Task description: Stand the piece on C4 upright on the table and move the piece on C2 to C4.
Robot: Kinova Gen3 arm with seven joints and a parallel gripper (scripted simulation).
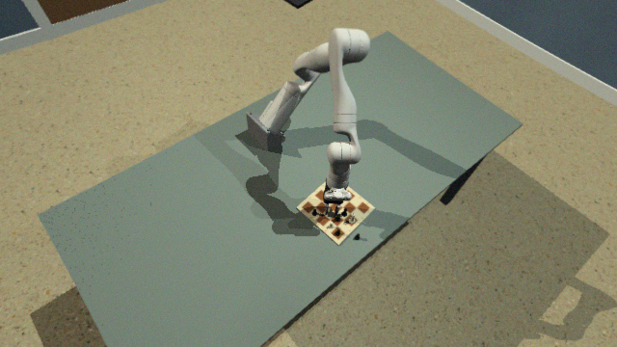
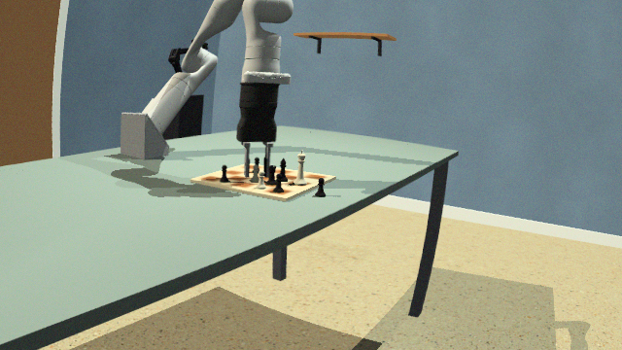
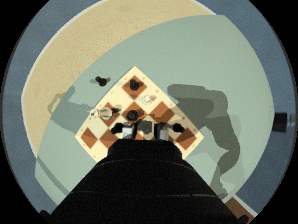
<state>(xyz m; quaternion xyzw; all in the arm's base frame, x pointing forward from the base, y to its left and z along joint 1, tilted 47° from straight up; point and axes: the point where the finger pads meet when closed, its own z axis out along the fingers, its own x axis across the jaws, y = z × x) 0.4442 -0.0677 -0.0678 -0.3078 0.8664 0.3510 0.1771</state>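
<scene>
The small chessboard is 40 mm to the left of my hand and 30 mm below it. From my hand the other things lie so: tall white piece: 80 mm ahead, 30 mm to the left.
</scene>
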